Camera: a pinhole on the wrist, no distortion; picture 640 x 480 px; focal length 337.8 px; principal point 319.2 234.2 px. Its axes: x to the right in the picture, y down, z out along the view. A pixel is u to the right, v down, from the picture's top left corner.
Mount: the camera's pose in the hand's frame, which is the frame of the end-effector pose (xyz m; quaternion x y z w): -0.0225 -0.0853 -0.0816 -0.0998 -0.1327 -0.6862 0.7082
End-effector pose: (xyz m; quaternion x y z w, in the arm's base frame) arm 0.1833 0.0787 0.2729 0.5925 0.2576 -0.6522 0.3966
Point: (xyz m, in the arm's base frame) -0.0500 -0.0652 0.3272
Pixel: 457.7 244.0
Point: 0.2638 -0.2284 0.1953
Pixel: 122.8 416.3
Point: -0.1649 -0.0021 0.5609
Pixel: 547.4 3.5
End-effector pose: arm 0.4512 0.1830 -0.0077 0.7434 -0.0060 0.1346 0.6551
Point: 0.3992 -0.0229 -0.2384
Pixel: 570.5 98.8
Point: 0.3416 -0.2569 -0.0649
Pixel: 352.8 139.5
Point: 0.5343 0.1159 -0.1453
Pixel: 573.4 390.0
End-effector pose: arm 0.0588 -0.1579 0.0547 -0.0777 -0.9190 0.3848 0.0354
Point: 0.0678 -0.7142 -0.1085
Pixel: 563.6 190.3
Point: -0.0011 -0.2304 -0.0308
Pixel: 291.2 360.7
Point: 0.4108 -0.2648 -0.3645
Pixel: 183.2 28.2
